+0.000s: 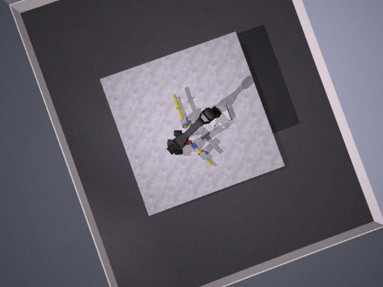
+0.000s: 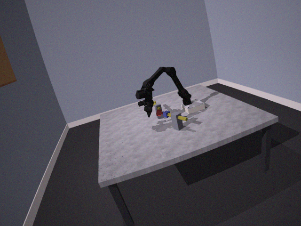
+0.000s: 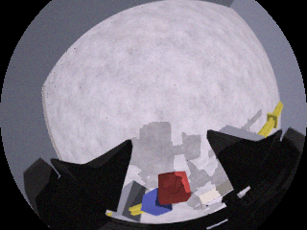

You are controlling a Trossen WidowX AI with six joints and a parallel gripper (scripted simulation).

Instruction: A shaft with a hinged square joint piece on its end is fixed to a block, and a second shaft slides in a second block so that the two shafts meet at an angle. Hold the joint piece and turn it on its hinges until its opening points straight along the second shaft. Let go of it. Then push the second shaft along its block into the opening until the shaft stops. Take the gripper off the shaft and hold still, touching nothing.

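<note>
Now: the red square joint piece 8 cm behind my gripper tip and 2 cm to the left of it.
</note>
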